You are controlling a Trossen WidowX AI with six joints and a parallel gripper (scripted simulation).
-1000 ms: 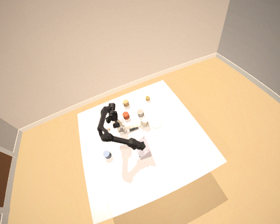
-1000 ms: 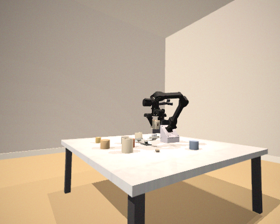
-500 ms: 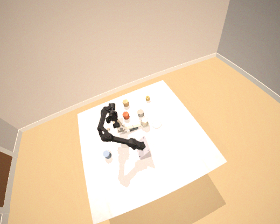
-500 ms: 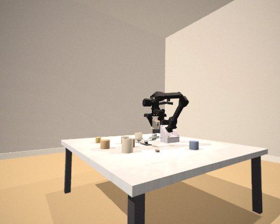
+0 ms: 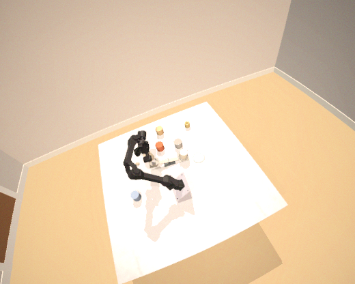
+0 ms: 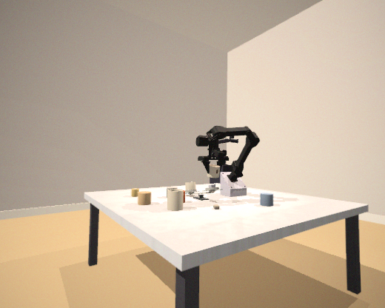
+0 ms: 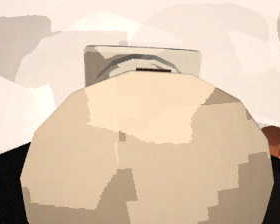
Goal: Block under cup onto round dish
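The white round dish is 8 cm behind my gripper tip, 39 cm to the right of it and 17 cm below it. Round my gripper tip: small dark lump (10 cm ahead, 14 cm to the left, 16 cm below); balance beam (1 cm behind, 14 cm to the right, 13 cm below); balance (1 cm behind, 14 cm to the right, 15 cm below).
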